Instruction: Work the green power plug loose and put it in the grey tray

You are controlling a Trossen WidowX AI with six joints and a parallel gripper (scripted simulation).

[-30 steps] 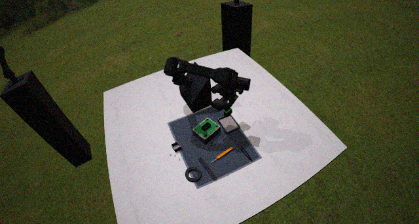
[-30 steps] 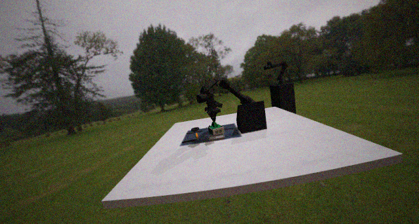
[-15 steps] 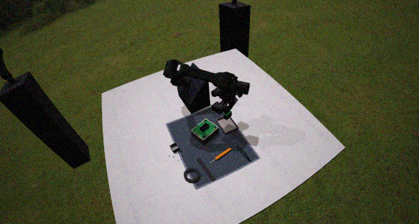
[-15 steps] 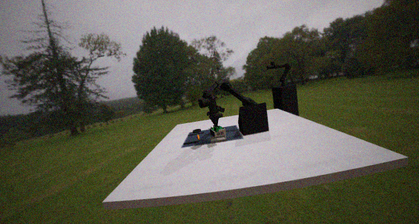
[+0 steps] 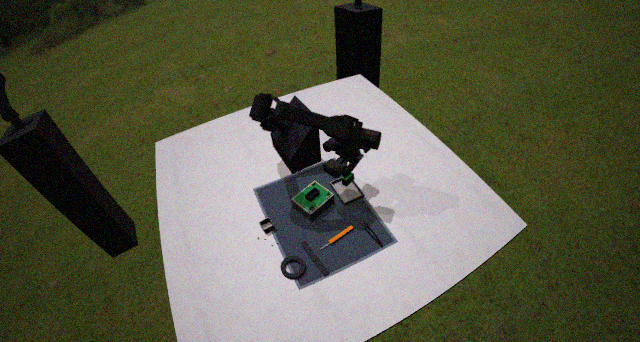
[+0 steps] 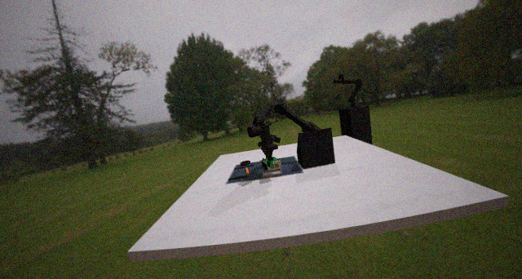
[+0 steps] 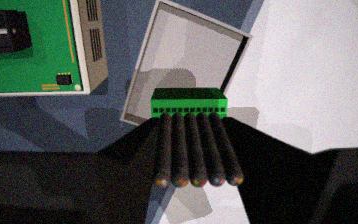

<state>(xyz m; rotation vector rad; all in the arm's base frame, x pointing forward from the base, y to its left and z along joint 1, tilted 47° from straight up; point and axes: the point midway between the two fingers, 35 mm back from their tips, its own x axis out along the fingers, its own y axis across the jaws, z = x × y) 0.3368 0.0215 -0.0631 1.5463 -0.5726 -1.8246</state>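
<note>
Right now the grey tray is 10 cm below my gripper tip. From my gripper tip the other things lie so: green power plug: 1 cm below; dark bar: 17 cm ahead, 26 cm to the right, 10 cm below; dark blue mat: 3 cm ahead, 15 cm to the right, 10 cm below.
</note>
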